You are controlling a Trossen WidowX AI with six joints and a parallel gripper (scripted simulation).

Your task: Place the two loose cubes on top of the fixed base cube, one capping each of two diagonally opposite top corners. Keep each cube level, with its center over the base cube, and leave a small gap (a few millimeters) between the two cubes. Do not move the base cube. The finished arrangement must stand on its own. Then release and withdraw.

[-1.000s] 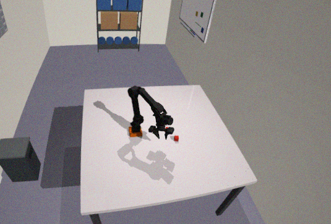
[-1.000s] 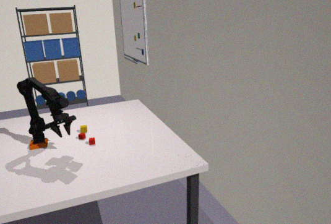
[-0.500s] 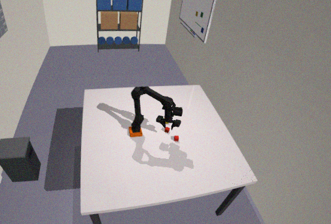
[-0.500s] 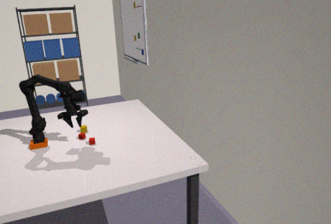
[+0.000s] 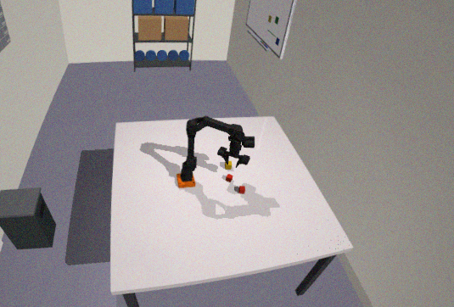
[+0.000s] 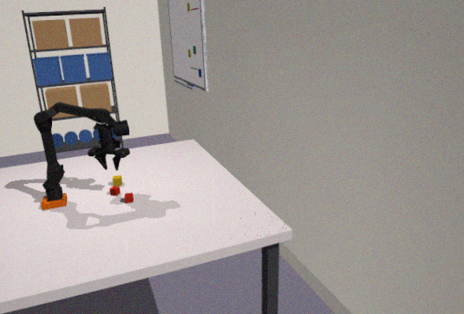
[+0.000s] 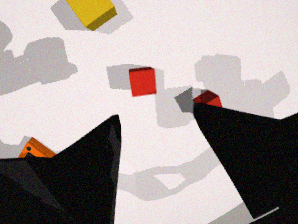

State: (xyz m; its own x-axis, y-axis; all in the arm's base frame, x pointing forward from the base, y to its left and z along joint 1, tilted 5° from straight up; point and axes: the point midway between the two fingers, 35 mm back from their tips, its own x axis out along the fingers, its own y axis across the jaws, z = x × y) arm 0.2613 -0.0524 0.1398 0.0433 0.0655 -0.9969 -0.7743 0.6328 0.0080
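My gripper tip is 110 mm above the red cube. Round my gripper tip: yellow base cube (110 mm to the left, 100 mm below, 30 mm ahead).
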